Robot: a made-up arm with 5 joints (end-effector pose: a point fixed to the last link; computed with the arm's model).
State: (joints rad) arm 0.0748 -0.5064 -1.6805 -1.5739 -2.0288
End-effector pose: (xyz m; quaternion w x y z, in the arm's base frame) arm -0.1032 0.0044 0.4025 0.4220 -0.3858 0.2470 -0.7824
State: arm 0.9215 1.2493 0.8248 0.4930 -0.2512
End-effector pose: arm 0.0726 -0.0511 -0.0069 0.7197 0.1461 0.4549 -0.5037
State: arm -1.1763 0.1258 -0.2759 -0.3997 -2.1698
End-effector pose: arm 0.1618 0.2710 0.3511 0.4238 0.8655 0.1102 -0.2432
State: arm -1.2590 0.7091 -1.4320 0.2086 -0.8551
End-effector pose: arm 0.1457 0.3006 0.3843 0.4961 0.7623 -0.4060 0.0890
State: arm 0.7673 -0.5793 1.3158 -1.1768 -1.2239
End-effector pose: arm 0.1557 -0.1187 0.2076 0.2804 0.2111 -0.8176 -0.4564
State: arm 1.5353 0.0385 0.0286 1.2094 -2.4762
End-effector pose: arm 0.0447 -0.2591 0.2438 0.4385 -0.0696 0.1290 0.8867
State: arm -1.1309 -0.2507 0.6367 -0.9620 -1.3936
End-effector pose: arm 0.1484 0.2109 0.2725 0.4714 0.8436 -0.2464 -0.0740
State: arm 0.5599 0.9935 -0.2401 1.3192 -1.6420
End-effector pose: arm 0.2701 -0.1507 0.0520 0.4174 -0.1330 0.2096 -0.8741
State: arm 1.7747 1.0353 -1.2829 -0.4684 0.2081
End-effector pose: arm -0.0397 -0.3630 0.2823 0.2865 -0.7492 -0.5167 -0.2995
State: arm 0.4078 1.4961 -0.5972 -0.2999 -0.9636
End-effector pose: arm 0.3403 -0.1359 -0.0199 0.6706 0.1390 -0.4458 -0.5764
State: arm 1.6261 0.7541 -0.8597 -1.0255 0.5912
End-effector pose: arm 0.0165 -0.3430 0.3075 0.1868 -0.8627 -0.4563 -0.1125
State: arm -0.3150 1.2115 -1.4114 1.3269 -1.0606
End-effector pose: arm 0.3890 0.1062 0.1712 0.8996 0.1438 -0.1666 -0.3773
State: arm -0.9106 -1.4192 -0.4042 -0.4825 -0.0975
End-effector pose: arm -0.0618 -0.1443 0.4147 0.3334 -0.4705 0.8059 0.1340
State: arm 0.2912 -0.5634 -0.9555 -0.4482 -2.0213
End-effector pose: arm 0.0152 0.0012 0.5110 0.0749 -0.7615 0.6176 -0.1821
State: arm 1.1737 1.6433 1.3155 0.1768 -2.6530
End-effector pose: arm 0.0187 0.0387 0.0790 0.2544 0.4877 -0.5091 0.6620
